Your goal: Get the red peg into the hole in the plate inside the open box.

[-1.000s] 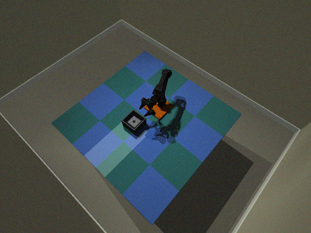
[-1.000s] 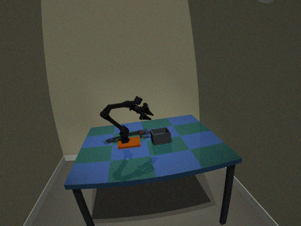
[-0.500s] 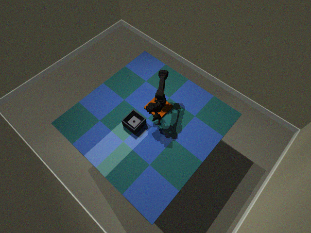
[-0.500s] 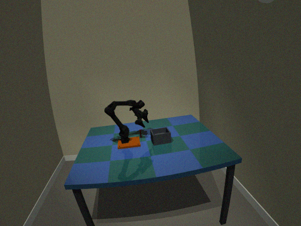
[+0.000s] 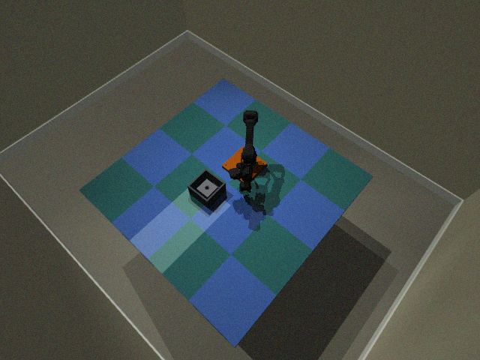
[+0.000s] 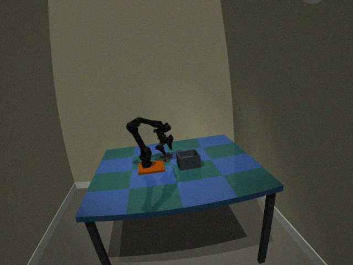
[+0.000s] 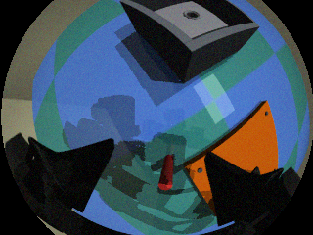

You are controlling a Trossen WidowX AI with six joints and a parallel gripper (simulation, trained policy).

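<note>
My gripper tip is 30 mm past the red peg, 20 mm to the right of it and 40 mm above it. Round my gripper tip: dark box (120 mm ahead, 160 mm to the right, 50 mm below); grey plate (120 mm ahead, 160 mm to the right, 30 mm below).
</note>
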